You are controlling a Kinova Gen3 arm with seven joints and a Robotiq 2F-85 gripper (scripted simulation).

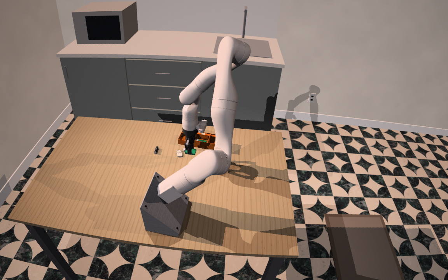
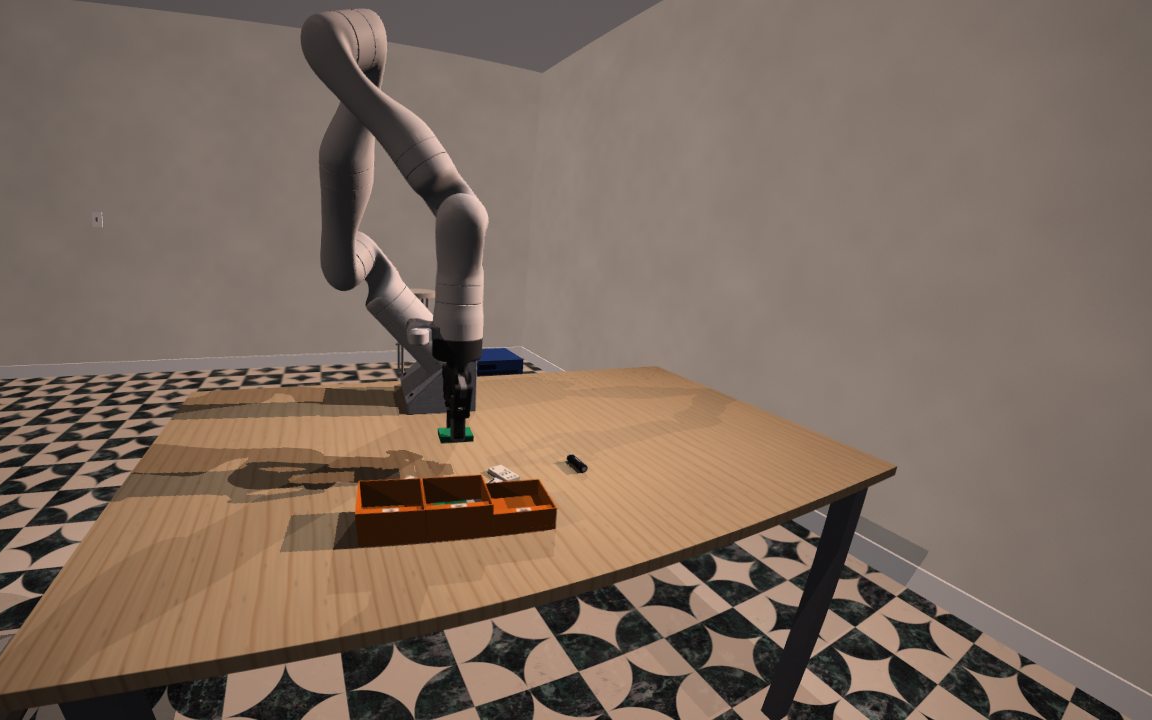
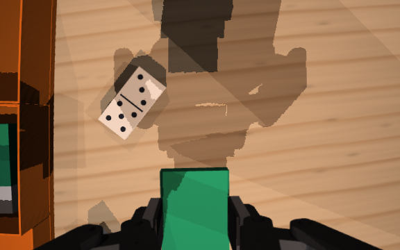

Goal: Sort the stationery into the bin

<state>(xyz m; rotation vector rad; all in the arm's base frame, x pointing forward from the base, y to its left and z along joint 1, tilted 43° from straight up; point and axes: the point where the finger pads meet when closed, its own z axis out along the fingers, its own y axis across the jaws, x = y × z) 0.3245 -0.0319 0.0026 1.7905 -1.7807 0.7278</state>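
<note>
Right now the orange three-compartment bin is 15 cm ahead of my hand, 6 cm below it and 3 cm to the right of it. Round my hand: white pencil sharpener 7 cm below, 7 cm ahead, 4 cm to the left; then green-and-white eraser 14 cm ahead, 7 cm below, 1 cm to the right; then green block 2 cm below.
</note>
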